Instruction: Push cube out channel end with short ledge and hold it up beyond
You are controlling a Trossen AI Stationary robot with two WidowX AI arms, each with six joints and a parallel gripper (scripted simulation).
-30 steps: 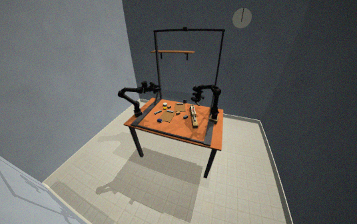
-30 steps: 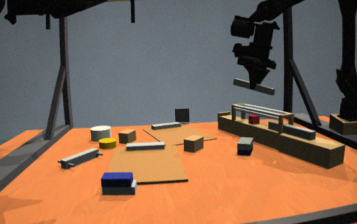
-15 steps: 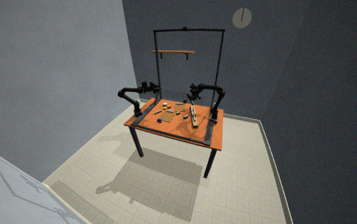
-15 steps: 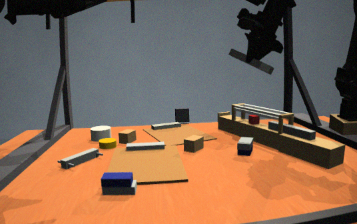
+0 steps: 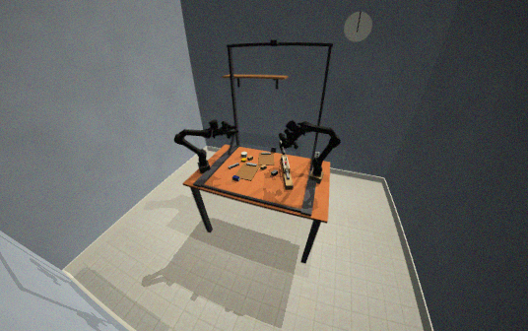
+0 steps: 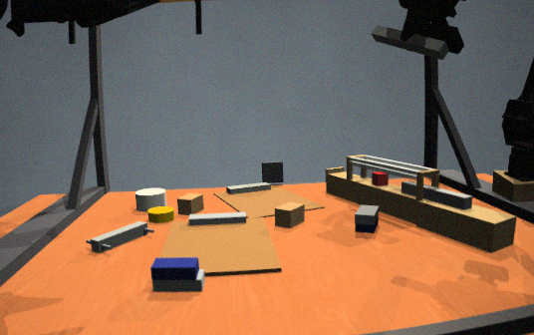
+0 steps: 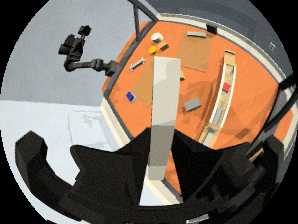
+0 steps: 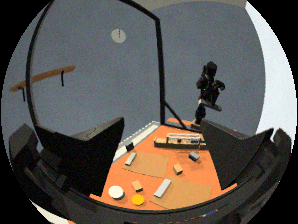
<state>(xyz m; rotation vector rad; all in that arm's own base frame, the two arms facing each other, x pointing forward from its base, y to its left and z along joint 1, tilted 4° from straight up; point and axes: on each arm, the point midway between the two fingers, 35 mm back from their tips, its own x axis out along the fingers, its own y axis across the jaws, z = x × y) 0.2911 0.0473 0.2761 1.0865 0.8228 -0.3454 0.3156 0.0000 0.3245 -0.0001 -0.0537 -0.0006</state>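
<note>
Now: the tan channel 120 mm behind my left hand, 20 mm to the left of it and 270 mm below it. Round my left hand: yellow disc 220 mm behind, 400 mm to the right, 320 mm below; then pegged bar 110 mm behind, 470 mm to the right, 320 mm below.
</note>
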